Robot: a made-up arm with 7 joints.
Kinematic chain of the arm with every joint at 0, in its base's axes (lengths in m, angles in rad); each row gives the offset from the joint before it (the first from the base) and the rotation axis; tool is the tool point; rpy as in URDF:
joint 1: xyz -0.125 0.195 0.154 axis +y
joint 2: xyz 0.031 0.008 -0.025 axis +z
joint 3: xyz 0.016 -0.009 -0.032 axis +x
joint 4: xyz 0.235 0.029 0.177 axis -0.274 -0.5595 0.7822
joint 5: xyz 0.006 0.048 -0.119 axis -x
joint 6: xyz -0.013 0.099 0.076 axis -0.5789 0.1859 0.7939
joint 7: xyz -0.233 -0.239 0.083 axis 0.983 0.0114 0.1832
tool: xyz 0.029 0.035 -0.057 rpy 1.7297 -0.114 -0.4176
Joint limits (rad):
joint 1: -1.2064..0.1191
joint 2: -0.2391..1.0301
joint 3: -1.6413..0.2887
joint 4: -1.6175..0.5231
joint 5: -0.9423..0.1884
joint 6: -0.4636..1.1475
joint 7: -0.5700..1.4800
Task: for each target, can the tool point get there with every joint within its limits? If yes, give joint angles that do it. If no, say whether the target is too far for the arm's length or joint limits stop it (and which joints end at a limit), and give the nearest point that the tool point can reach.
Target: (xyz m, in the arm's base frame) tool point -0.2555 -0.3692 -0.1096
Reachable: no: joint limits stop it (at a limit: joint 1, joint 2, joint 3, joint 4, joint 5, joint 7) | nearest point -0.0219 -0.0588 0.1087 | short by 0.446 m
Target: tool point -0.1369 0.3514 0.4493
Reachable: yes | joints -0.5483 0.8727 -0.2034 -0.2180 -0.0925 0.8305 0.7888
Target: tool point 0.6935 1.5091 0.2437
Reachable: no: too far | nearest point 0.2125 0.6700 0.1903 | short by 0.969 m
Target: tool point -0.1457 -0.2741 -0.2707
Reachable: no: joint limits stop it (at a limit: joint 1, joint 2, joint 3, joint 4, joint 5, joint 7) | nearest point 0.0307 -0.0171 0.0094 | short by 0.419 m
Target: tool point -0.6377 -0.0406 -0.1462
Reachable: no: joint limits stop it (at a limit: joint 1, joint 2, joint 3, joint 5, joint 6, joint 7) | nearest point -0.3216 0.2982 -0.0174 | short by 0.481 m
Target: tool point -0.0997 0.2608 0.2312
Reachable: yes | joints -0.3583 -0.0451 -0.7113 -0.6813 -0.6225 0.3195 -0.3930
